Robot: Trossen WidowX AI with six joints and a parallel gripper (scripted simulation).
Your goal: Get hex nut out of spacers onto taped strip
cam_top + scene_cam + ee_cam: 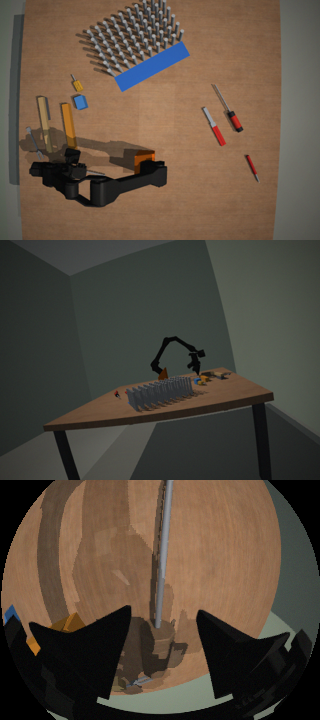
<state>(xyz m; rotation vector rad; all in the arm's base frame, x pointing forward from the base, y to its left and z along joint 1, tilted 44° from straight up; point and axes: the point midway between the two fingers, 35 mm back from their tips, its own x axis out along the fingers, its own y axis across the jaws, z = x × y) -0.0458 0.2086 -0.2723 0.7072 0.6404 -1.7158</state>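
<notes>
Right now the thin grey rod tool is 30 mm to the right of my gripper tip and 20 mm below it. Round my gripper tip: blue cube: 320 mm ahead, 10 mm to the right, 10 mm below; orange bar: 200 mm ahead, 40 mm to the left, 20 mm below; fork-tipped tool: 220 mm to the left, 110 mm ahead, 30 mm below.
</notes>
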